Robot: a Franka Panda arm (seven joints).
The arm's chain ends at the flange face. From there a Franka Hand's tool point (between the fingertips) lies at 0.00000 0.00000 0.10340 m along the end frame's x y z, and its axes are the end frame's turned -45 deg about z.
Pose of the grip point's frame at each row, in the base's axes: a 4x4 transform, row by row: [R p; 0 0 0 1], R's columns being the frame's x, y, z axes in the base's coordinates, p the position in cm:
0.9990 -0.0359 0.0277 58.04; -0.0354 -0.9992 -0.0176 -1.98; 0.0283 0.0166 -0.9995 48.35; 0 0 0 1
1.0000 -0.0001 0.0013 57.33; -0.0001 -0.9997 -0.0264 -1.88; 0.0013 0.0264 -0.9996 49.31; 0 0 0 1
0.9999 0.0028 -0.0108 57.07; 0.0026 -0.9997 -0.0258 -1.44; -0.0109 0.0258 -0.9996 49.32; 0 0 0 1
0.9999 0.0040 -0.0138 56.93; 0.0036 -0.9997 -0.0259 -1.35; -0.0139 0.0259 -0.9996 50.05; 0 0 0 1
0.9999 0.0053 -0.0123 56.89; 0.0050 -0.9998 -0.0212 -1.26; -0.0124 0.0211 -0.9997 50.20; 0 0 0 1
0.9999 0.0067 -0.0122 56.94; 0.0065 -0.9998 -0.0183 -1.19; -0.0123 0.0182 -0.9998 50.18; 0 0 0 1
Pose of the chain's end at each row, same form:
0.6810 -0.7318 0.0277 57.75; -0.7316 -0.6815 -0.0176 -1.80; 0.0317 -0.0083 -0.9995 58.68; 0 0 0 1
0.7070 -0.7072 0.0013 57.32; -0.7070 -0.7068 -0.0264 -1.61; 0.0196 0.0177 -0.9996 59.65; 0 0 0 1
0.7090 -0.7051 -0.0108 57.18; -0.7051 -0.7087 -0.0258 -1.17; 0.0105 0.0260 -0.9996 59.66; 0 0 0 1
0.7099 -0.7042 -0.0138 57.07; -0.7043 -0.7094 -0.0259 -1.08; 0.0085 0.0281 -0.9996 60.39; 0 0 0 1
0.7108 -0.7033 -0.0123 57.02; -0.7034 -0.7105 -0.0212 -1.04; 0.0062 0.0237 -0.9997 60.54; 0 0 0 1
0.7118 -0.7023 -0.0122 57.07; -0.7024 -0.7116 -0.0183 -1.00; 0.0042 0.0216 -0.9998 60.52; 0 0 0 1

